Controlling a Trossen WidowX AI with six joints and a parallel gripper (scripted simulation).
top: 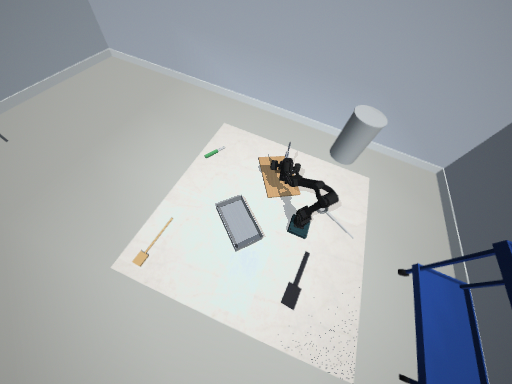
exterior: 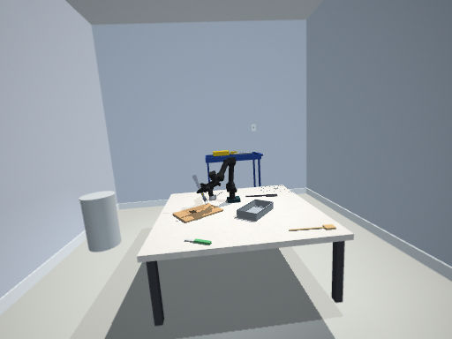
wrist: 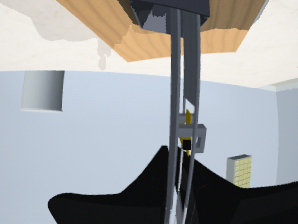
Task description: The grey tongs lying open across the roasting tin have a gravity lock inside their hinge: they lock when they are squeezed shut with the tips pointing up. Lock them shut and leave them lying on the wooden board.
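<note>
My gripper tip is 170 mm above the wooden board. The rest, counted from my gripper tip: black spatula (210 mm behind, 700 mm to the left, 170 mm below); then green-handled tool (500 mm ahead, 90 mm to the right, 170 mm below); then grey roasting tin (190 mm ahead, 440 mm to the left, 140 mm below).
</note>
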